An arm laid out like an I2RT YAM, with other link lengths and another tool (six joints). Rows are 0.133 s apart.
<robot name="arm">
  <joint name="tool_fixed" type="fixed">
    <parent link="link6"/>
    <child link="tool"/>
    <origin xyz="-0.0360 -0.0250 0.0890" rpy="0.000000 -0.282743 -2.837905"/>
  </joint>
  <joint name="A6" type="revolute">
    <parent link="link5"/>
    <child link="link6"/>
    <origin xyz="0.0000 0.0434 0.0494" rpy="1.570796 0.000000 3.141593"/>
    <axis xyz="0 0 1"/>
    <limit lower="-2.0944" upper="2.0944"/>
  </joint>
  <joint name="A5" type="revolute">
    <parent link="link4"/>
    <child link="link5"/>
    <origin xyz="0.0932 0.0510 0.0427" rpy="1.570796 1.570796 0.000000"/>
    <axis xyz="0 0 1"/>
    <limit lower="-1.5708" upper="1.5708"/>
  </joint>
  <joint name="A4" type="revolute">
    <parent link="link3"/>
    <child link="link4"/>
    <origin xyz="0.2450 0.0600 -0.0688"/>
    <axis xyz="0 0 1"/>
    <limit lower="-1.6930" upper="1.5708"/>
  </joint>
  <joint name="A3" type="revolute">
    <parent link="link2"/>
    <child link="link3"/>
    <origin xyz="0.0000 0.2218 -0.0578" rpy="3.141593 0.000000 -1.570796"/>
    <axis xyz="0 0 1"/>
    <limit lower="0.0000" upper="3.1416"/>
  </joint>
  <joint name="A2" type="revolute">
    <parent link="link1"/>
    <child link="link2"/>
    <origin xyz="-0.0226 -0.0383 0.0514" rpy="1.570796 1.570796 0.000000"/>
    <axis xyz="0 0 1"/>
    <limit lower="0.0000" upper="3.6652"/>
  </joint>
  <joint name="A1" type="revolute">
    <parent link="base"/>
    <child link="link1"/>
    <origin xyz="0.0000 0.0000 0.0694" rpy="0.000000 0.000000 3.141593"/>
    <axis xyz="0 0 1"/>
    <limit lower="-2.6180" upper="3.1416"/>
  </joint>
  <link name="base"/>
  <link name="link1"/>
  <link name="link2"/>
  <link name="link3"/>
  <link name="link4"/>
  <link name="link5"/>
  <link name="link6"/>
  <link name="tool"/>
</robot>
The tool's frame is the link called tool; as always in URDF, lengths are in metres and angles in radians.
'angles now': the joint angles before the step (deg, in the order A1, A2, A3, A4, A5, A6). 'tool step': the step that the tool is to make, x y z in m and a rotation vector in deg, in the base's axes. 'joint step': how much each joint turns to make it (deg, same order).
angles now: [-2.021, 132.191, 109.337, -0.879, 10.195, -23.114]
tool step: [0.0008, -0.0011, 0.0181, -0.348, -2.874, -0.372]
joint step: [-0.003, -1.311, -0.433, 2.023, 0.434, -0.090]
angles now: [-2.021, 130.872, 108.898, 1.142, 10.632, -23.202]
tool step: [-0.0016, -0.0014, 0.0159, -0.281, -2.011, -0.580]
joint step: [0.004, -1.591, -0.628, 1.056, 0.620, 0.000]
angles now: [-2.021, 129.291, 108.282, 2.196, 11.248, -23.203]
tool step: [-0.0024, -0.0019, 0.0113, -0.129, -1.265, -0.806]
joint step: [-0.005, -1.414, -0.722, 0.542, 0.787, 0.174]
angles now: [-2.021, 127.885, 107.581, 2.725, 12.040, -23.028]
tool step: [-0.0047, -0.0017, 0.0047, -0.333, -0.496, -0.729]
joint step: [0.004, -1.683, -1.950, 0.793, 0.793, -0.085]
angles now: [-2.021, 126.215, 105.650, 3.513, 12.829, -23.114]
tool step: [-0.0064, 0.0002, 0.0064, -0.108, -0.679, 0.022]
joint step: [-0.004, -2.192, -2.460, 0.971, -0.001, -0.090]
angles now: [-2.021, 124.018, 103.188, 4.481, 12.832, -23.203]
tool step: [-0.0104, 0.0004, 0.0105, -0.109, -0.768, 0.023]
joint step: [0.003, -3.418, -3.331, 0.704, 0.003, -0.087]
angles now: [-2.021, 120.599, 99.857, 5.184, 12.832, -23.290]
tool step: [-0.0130, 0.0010, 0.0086, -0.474, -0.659, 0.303]
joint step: [0.005, -3.950, -4.288, 1.129, -0.170, -0.526]
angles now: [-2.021, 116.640, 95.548, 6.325, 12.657, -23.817]
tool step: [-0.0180, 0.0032, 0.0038, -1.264, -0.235, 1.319]
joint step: [0.003, -4.927, -6.149, 1.835, -0.961, -1.579]
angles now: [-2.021, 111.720, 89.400, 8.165, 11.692, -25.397]
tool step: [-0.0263, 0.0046, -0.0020, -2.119, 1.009, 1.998]
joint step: [0.002, -6.579, -8.076, 1.065, -1.400, -2.630]
